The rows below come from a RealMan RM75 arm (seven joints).
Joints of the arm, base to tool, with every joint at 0 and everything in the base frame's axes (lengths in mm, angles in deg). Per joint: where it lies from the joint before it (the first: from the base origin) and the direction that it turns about. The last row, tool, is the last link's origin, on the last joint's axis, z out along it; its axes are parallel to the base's.
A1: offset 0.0 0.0 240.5 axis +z
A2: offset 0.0 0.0 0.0 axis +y
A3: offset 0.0 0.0 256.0 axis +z
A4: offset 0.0 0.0 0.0 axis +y
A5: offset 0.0 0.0 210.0 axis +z
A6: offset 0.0 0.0 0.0 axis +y
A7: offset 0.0 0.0 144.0 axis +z
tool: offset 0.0 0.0 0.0
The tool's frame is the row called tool.
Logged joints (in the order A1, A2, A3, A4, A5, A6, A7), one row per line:
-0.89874 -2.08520 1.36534 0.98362 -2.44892 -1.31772 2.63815
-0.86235 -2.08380 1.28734 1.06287 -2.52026 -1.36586 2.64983
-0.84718 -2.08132 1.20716 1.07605 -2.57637 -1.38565 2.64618
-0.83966 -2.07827 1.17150 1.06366 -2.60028 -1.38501 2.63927
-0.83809 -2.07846 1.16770 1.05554 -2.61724 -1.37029 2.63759
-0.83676 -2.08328 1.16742 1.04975 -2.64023 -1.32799 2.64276
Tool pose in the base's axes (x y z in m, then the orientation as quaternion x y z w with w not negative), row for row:
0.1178 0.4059 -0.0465 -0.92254 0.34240 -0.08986 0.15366
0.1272 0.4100 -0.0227 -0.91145 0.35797 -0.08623 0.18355
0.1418 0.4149 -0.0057 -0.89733 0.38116 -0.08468 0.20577
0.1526 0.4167 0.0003 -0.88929 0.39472 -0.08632 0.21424
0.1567 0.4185 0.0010 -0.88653 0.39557 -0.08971 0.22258
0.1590 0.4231 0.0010 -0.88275 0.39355 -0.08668 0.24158
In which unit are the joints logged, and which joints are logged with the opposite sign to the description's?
The joints are logged in radians. Opposite sign: A1, A2, A3, A4.
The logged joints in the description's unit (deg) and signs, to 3 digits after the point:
51.494 119.473 -78.228 -56.357 -140.313 -75.500 151.155
49.409 119.393 -73.759 -60.898 -144.400 -78.258 151.824
48.540 119.251 -69.165 -61.653 -147.615 -79.392 151.615
48.109 119.076 -67.122 -60.943 -148.985 -79.355 151.219
48.019 119.087 -66.904 -60.478 -149.957 -78.512 151.123
47.943 119.363 -66.888 -60.146 -151.274 -76.088 151.419

